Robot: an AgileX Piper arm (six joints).
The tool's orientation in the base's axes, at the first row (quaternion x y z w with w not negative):
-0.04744, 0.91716, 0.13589, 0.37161
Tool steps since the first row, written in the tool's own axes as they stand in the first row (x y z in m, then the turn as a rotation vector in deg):
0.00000, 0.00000, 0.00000, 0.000, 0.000, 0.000
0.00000, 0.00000, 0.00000, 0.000, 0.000, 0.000
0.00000, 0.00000, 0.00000, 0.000, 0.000, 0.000
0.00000, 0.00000, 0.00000, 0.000, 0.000, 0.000
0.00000, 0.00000, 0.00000, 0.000, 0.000, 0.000
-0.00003, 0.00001, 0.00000, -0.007, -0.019, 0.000
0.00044, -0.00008, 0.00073, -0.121, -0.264, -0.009
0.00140, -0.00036, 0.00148, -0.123, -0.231, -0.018
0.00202, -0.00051, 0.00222, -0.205, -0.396, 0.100
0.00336, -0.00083, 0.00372, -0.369, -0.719, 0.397
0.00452, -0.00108, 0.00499, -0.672, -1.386, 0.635
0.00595, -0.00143, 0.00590, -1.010, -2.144, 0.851
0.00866, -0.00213, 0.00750, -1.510, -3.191, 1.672
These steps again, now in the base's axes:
0.00000, 0.00000, 0.00000, 0.000, 0.000, 0.000
0.00000, 0.00000, 0.00000, 0.000, 0.000, 0.000
0.00000, 0.00000, 0.00000, 0.000, 0.000, 0.000
0.00000, 0.00000, 0.00000, 0.000, 0.000, 0.000
0.00000, 0.00000, 0.00000, 0.000, 0.000, 0.000
0.00002, 0.00001, 0.00002, 0.009, -0.018, 0.001
0.00019, 0.00014, -0.00082, 0.131, -0.257, 0.034
0.00005, 0.00010, -0.00207, 0.120, -0.228, 0.048
0.00013, 0.00017, -0.00304, 0.289, -0.354, -0.011
0.00023, 0.00031, -0.00507, 0.666, -0.581, -0.170
0.00029, 0.00045, -0.00680, 1.169, -1.157, -0.266
-0.00007, 0.00039, -0.00849, 1.699, -1.827, -0.342
-0.00081, 0.00021, -0.01162, 2.804, -2.604, -0.783

